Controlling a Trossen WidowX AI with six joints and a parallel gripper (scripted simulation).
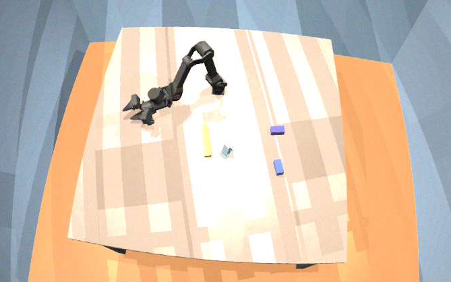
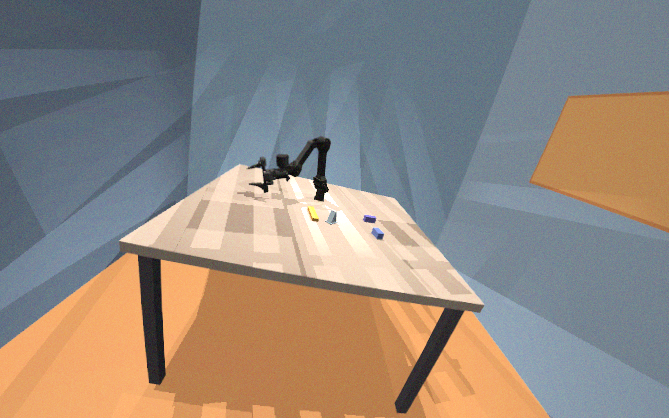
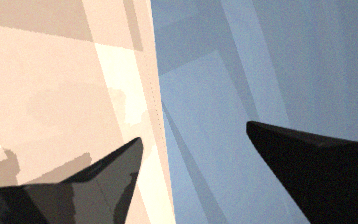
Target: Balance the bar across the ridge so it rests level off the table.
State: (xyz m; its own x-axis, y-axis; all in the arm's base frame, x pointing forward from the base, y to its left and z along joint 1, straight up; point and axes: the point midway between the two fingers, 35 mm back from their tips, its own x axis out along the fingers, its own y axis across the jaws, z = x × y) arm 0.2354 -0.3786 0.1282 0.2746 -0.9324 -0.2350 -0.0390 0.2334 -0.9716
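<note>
My gripper tip is 5 cm short of the bar, 38 cm to the right of it and 11 cm above it.
</note>
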